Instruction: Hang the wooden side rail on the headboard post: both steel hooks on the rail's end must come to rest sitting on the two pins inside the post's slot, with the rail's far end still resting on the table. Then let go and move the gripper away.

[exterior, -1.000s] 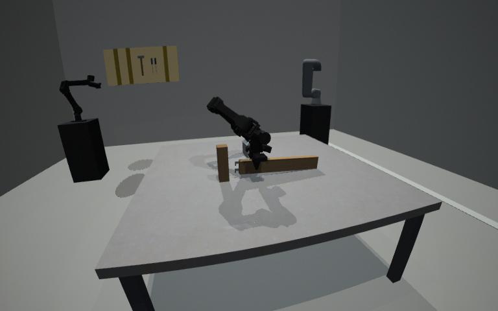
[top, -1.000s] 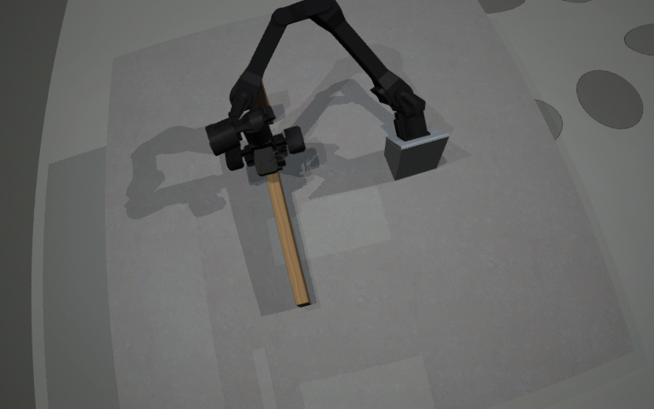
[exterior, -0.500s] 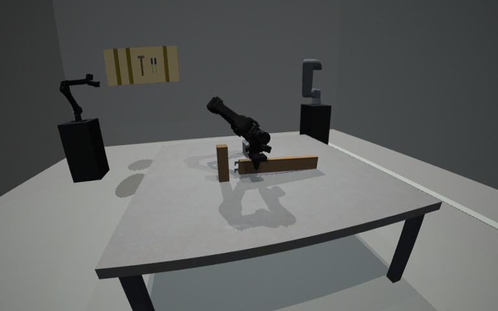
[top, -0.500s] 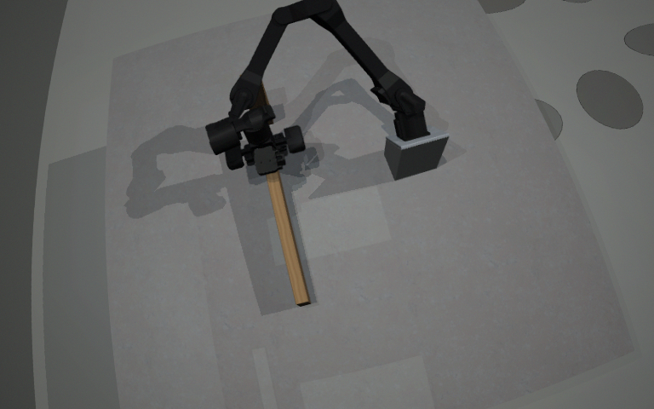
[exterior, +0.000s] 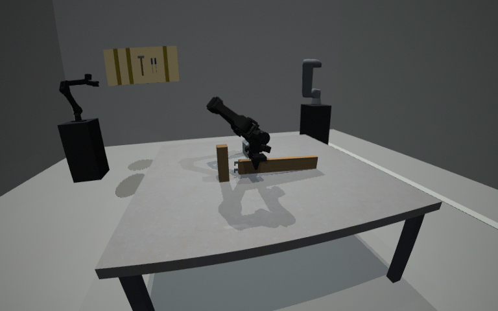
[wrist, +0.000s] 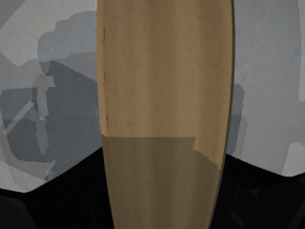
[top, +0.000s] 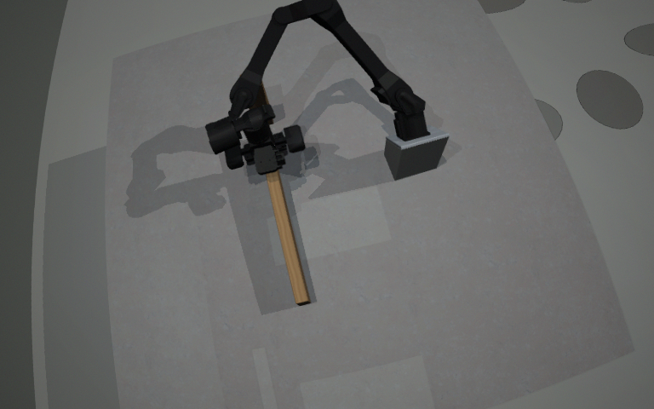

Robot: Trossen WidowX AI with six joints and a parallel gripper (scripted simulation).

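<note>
My gripper tip is now 160 mm to the left of the headboard post, 40 mm below it and 10 mm past it.
</note>
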